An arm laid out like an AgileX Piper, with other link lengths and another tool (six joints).
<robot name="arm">
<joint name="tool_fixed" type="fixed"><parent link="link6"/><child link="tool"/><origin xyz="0.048 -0.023 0.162" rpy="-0.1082 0 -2.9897"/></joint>
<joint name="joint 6" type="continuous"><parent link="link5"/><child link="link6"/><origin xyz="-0.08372 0 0" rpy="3.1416 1.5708 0"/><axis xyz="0 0 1"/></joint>
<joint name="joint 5" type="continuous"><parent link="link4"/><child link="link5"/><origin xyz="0 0 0" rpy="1.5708 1.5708 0"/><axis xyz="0 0 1"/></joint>
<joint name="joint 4" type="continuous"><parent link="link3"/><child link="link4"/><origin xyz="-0.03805 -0.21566 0" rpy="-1.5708 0 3.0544"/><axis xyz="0 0 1"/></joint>
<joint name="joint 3" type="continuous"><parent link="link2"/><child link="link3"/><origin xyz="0.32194 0.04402 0" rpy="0 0 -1.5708"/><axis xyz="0 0 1"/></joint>
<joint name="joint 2" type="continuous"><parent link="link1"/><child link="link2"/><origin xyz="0 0 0" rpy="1.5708 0 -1.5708"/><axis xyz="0 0 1"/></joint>
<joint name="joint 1" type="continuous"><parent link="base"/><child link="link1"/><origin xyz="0 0 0.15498" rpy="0 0 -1.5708"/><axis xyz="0 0 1"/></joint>
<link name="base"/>
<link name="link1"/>
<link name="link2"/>
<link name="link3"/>
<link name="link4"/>
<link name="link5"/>
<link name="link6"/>
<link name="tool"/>
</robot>
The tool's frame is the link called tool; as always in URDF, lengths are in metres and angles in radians. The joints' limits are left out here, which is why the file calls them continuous.
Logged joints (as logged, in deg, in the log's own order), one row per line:
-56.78, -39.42, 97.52, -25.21, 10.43, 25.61
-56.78, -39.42, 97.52, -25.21, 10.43, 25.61
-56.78, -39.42, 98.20, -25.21, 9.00, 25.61
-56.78, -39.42, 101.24, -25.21, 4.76, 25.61
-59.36, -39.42, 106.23, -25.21, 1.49, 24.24
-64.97, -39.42, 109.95, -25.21, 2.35, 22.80
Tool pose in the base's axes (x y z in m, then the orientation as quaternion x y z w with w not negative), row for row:
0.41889, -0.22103, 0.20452, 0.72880, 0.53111, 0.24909, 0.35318
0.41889, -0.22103, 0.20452, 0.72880, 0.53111, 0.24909, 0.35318
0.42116, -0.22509, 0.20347, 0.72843, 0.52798, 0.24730, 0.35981
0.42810, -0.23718, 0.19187, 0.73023, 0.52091, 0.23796, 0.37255
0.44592, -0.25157, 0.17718, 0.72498, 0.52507, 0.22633, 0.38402
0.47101, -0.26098, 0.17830, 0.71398, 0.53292, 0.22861, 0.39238
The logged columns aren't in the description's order. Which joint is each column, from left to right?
Columns, left to right: joint 3, joint 6, joint 2, joint 1, joint 5, joint 4.
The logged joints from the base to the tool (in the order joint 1, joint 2, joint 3, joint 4, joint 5, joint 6), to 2 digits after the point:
-25.21, 97.52, -56.78, 25.61, 10.43, -39.42
-25.21, 97.52, -56.78, 25.61, 10.43, -39.42
-25.21, 98.20, -56.78, 25.61, 9.00, -39.42
-25.21, 101.24, -56.78, 25.61, 4.76, -39.42
-25.21, 106.23, -59.36, 24.24, 1.49, -39.42
-25.21, 109.95, -64.97, 22.80, 2.35, -39.42

